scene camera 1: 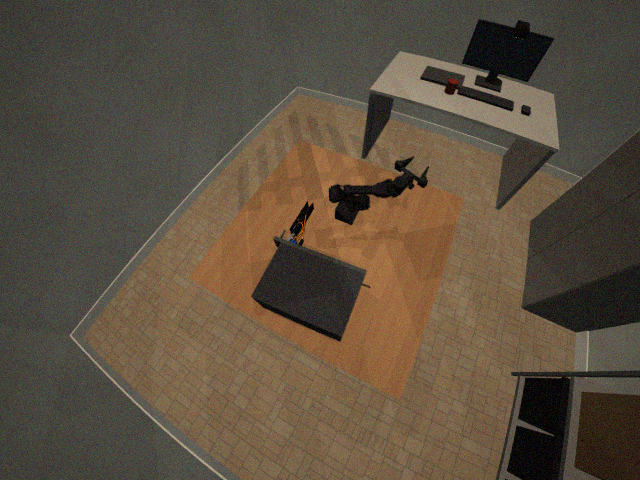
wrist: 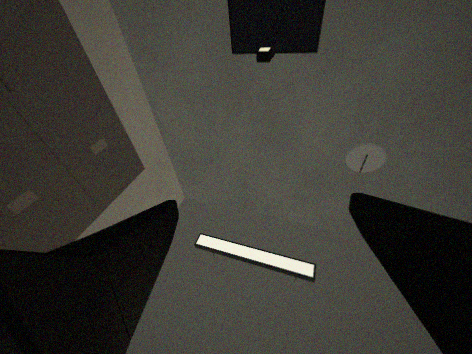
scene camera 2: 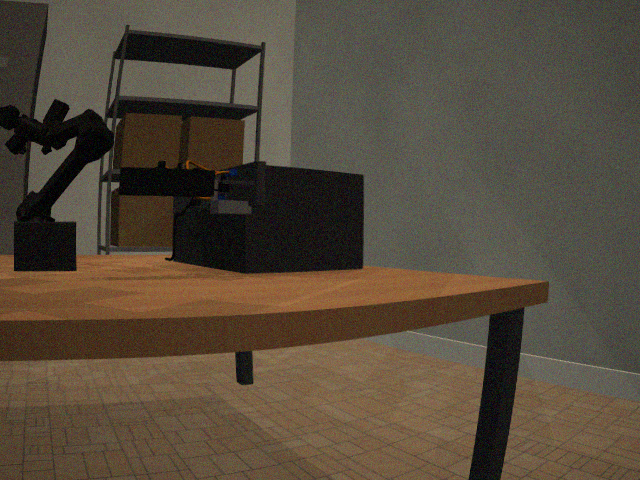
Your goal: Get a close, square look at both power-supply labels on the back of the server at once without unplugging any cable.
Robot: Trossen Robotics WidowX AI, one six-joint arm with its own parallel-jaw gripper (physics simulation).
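The dark box of the server stands on the wooden table. A black folding cable arm sticks out from its back, on the side towards my arm. Orange cables run along it to blue plugs. A grey block shows beneath them. The two power-supply labels cannot be made out in any view. My gripper is open and empty, raised above the table's far side and turned away from the server, towards the desk.
A white desk carries a monitor and a red mug. A tall cabinet stands at the side. A shelf rack holds cardboard boxes. A thin rod juts from the server's side.
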